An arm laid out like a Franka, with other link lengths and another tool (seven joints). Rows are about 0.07 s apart.
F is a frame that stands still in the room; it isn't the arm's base.
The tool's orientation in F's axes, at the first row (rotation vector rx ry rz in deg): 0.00 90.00 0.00
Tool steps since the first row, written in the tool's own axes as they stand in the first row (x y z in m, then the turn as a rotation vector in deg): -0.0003 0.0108 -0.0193 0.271 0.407 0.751; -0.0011 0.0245 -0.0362 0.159 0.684 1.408; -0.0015 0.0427 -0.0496 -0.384 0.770 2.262; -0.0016 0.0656 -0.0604 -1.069 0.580 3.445; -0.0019 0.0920 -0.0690 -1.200 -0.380 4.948; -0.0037 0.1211 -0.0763 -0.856 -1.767 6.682; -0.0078 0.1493 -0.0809 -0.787 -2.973 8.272; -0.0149 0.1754 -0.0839 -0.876 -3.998 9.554; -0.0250 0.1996 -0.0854 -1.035 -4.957 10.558; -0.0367 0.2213 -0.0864 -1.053 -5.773 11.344
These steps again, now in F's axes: -0.0193 0.0108 0.0003 0.751 0.407 -0.271; -0.0362 0.0245 0.0011 1.408 0.684 -0.159; -0.0496 0.0427 0.0015 2.262 0.770 0.384; -0.0604 0.0656 0.0016 3.445 0.580 1.069; -0.0690 0.0920 0.0019 4.948 -0.380 1.200; -0.0763 0.1211 0.0037 6.682 -1.767 0.856; -0.0809 0.1493 0.0078 8.272 -2.973 0.787; -0.0839 0.1754 0.0149 9.554 -3.998 0.876; -0.0854 0.1996 0.0250 10.558 -4.957 1.035; -0.0864 0.2213 0.0367 11.344 -5.773 1.053
